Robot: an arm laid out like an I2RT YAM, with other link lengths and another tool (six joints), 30 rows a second.
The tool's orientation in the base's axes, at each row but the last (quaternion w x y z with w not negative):
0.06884 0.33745 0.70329 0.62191
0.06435 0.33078 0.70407 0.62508
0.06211 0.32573 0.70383 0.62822
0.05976 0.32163 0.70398 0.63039
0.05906 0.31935 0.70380 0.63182
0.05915 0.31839 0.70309 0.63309
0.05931 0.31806 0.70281 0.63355
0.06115 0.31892 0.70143 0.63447
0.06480 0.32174 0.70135 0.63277
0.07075 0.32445 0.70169 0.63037
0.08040 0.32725 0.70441 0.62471
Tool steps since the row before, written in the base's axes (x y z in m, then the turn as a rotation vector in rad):
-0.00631 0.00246 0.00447 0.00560 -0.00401 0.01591
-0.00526 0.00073 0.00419 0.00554 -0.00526 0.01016
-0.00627 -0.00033 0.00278 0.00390 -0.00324 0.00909
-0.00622 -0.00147 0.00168 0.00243 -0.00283 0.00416
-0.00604 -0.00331 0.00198 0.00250 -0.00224 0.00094
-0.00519 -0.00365 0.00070 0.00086 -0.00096 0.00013
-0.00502 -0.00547 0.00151 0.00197 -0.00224 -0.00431
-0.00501 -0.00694 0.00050 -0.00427 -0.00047 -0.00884
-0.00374 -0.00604 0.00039 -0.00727 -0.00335 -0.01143
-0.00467 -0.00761 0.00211 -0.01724 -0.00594 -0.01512
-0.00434 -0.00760 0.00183 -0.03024 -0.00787 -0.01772
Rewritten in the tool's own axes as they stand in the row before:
0.00763 0.00166 -0.00219 -0.00138 0.01684 -0.00388
0.00582 0.00184 -0.00292 -0.00387 0.01151 -0.00375
0.00561 0.00019 -0.00396 -0.00186 0.00990 -0.00264
0.00465 -0.00079 -0.00463 -0.00207 0.00477 -0.00204
0.00367 -0.00042 -0.00614 -0.00285 0.00181 -0.00087
0.00242 -0.00127 -0.00577 -0.00114 0.00045 -0.00043
0.00160 -0.00044 -0.00739 -0.00411 -0.00326 -0.00013
0.00047 -0.00133 -0.00846 0.00030 -0.00979 -0.00084
-0.00016 -0.00097 -0.00705 0.00030 -0.01328 -0.00427
0.00015 0.00029 -0.00917 0.00552 -0.02035 -0.01079
-0.00037 0.00010 -0.00893 0.01372 -0.02747 -0.01864

